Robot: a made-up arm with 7 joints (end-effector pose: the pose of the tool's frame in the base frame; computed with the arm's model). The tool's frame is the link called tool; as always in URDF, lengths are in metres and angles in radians.
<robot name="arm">
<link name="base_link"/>
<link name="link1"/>
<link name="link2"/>
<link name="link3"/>
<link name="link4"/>
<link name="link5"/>
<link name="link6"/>
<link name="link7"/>
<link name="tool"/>
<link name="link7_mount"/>
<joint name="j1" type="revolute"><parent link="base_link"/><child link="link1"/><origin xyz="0 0 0.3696" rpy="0 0 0"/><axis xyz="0 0 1"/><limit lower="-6.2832" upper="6.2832"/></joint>
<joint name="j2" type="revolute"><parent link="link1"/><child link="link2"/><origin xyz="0 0 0" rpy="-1.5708 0 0"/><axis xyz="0 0 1"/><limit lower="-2.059" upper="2.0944"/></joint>
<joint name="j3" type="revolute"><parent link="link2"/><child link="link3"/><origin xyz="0 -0.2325 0" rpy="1.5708 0 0"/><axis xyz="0 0 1"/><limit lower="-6.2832" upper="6.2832"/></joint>
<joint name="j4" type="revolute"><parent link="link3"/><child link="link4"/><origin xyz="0.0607 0 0" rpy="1.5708 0 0"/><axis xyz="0 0 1"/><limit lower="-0.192" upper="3.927"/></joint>
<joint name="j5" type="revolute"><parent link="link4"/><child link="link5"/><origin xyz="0.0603 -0.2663 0" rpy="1.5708 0 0"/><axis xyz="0 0 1"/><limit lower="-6.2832" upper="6.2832"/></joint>
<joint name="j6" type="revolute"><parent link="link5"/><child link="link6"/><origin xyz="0 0 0" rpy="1.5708 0 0"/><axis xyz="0 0 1"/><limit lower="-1.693" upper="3.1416"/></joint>
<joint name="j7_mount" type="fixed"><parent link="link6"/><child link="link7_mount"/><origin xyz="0.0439 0.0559 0" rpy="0 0 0"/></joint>
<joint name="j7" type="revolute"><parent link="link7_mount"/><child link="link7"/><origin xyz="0.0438 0.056 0" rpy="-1.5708 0 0"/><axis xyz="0 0 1"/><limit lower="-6.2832" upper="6.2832"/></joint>
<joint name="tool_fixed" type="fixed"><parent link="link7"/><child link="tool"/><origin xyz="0 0 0" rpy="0 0 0"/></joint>
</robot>
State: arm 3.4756 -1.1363 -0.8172 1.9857 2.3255 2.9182 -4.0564
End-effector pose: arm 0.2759 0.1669 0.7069 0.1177 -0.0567 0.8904 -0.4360
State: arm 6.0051 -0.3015 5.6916 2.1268 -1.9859 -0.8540 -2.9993
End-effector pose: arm 0.1653 -0.1041 0.8254 0.3573 -0.4801 0.2857 -0.7485
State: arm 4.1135 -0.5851 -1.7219 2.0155 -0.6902 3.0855 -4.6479
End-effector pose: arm -0.0310 0.3067 0.5615 0.5356 0.7968 0.1831 0.2117
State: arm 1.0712 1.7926 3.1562 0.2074 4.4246 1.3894 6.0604
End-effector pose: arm -0.1063 -0.0129 0.6132 0.4924 0.2618 -0.5102 -0.6547
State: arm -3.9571 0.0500 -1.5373 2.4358 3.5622 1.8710 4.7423
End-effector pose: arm 0.1085 0.0743 0.9629 0.7906 0.5633 -0.0461 -0.2354
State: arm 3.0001 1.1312 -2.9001 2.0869 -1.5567 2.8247 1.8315
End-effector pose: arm -0.2549 -0.0326 0.7262 0.0621 0.1376 0.9540 -0.2591
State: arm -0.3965 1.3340 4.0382 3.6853 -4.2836 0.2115 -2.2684
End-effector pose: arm 0.5744 -0.0560 0.4373 0.5645 0.2491 0.7705 0.1597
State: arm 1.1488 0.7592 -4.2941 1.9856 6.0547 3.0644 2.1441
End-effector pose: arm -0.1386 0.2079 0.6117 0.3928 0.7467 0.4919 0.2150
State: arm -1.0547 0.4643 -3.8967 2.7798 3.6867 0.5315 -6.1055
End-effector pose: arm 0.1748 -0.0953 0.9883 0.4906 0.3395 -0.1113 0.7948
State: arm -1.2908 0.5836 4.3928 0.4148 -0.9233 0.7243 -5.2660
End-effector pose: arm -0.2891 0.0658 0.3217 0.1008 -0.1414 -0.8370 -0.5190
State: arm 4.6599 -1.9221 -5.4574 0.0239 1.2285 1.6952 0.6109
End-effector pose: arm 0.1368 -0.1157 0.3831 0.1111 -0.4776 0.8493 -0.1954
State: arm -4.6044 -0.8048 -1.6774 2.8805 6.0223 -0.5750 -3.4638
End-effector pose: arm 0.0042 -0.3954 0.8022 0.8894 0.3325 -0.0020 -0.3136
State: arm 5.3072 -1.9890 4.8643 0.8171 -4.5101 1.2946 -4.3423
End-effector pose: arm -0.3564 -0.1416 0.4865 0.9732 -0.1167 -0.1689 0.1035
